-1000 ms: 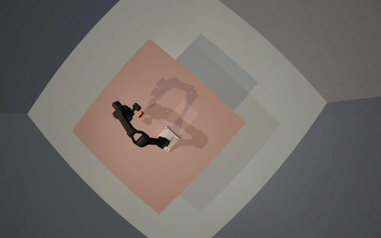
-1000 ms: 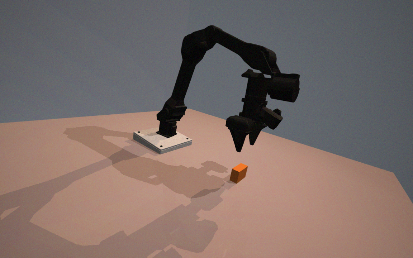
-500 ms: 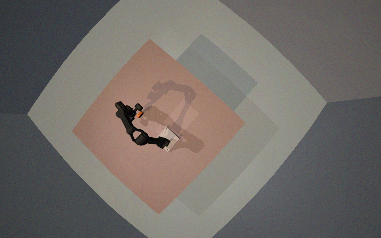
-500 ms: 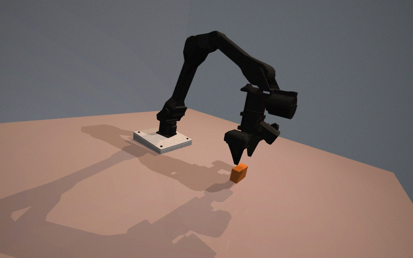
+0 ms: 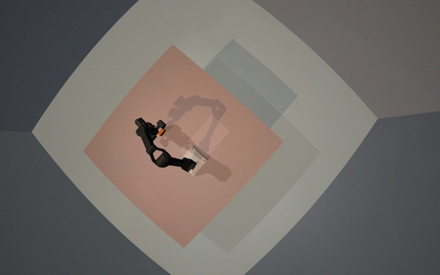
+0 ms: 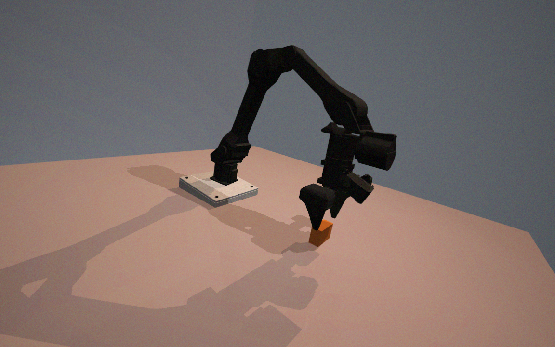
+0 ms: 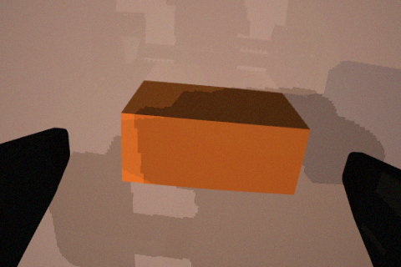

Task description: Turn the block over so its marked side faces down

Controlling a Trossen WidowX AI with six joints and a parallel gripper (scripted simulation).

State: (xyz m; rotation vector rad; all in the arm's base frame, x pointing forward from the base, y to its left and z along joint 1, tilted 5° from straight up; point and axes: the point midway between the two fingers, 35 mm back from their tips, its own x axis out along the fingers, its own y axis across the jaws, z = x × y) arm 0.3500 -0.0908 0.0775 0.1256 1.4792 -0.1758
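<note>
The orange block is 1 cm behind my gripper tip and 3 cm below it.
</note>
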